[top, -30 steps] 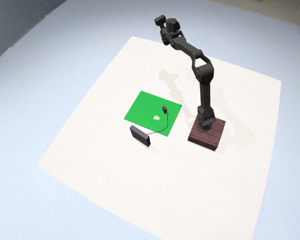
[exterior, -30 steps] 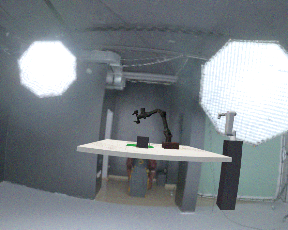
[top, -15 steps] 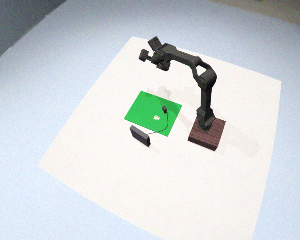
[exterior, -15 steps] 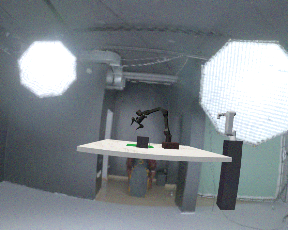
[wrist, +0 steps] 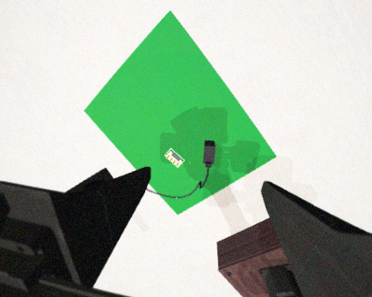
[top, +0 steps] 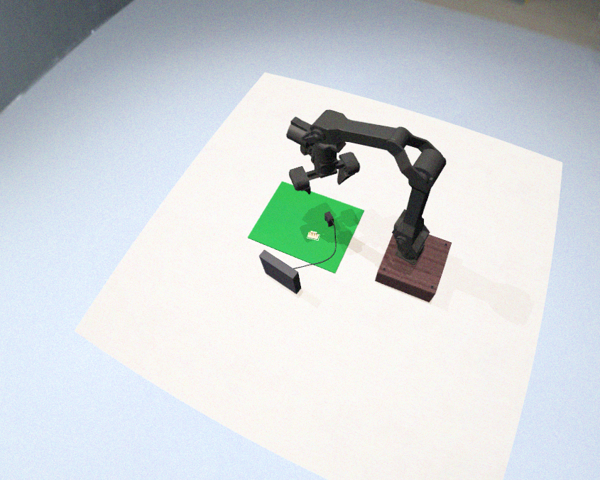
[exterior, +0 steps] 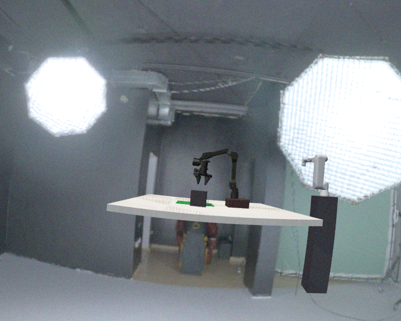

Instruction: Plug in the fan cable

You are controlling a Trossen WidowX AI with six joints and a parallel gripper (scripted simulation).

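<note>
Now: the grey plug 140 mm below my gripper tip, 20 mm behind it and 10 mm to the left of it. Round my gripper tip: cream four-pin header 160 mm below, 80 mm to the left, 10 mm behind; fan 240 mm to the left, 110 mm below, 20 mm behind; green board 180 mm below, 50 mm to the left, 30 mm ahead.
</note>
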